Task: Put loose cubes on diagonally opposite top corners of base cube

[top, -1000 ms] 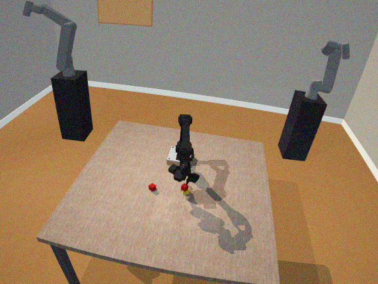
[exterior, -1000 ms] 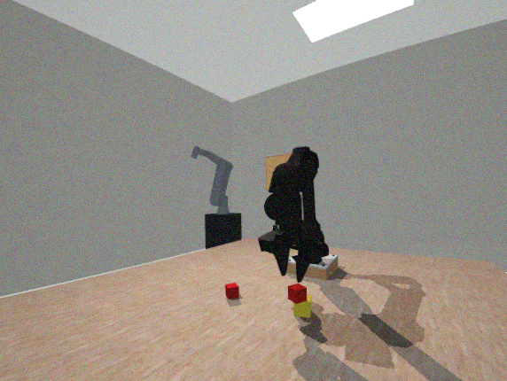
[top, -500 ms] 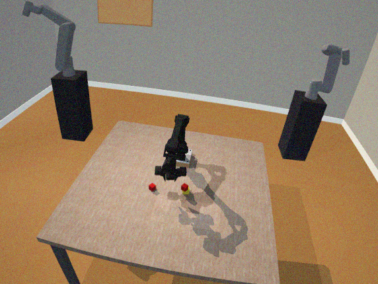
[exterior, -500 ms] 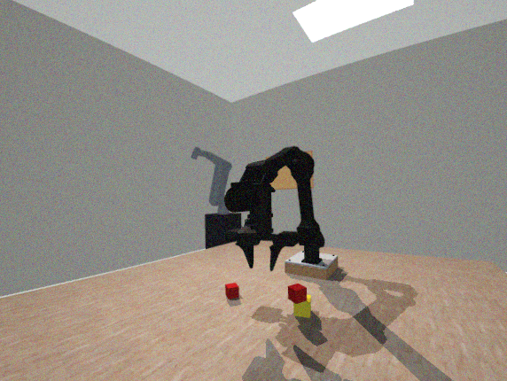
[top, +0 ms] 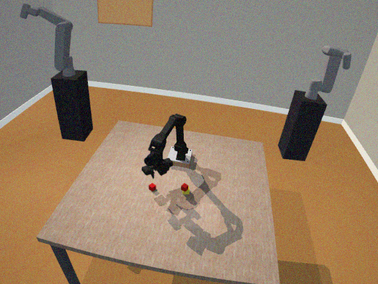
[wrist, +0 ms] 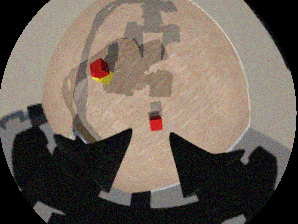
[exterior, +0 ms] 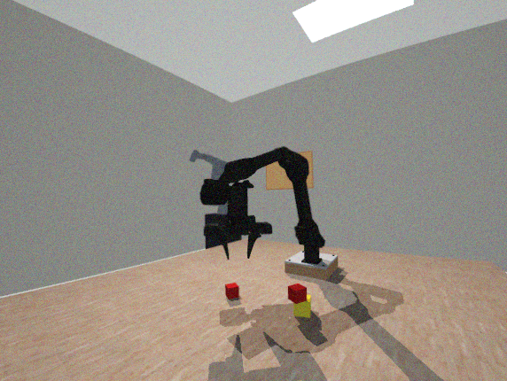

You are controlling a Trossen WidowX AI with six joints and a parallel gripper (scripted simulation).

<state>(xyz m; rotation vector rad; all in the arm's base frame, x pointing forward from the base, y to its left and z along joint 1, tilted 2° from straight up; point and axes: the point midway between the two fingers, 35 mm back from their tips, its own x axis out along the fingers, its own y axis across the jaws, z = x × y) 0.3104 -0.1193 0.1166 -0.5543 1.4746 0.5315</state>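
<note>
My gripper tip is now 18 cm to the right of the yellow base cube, 10 cm above it and 2 cm past it.
</note>
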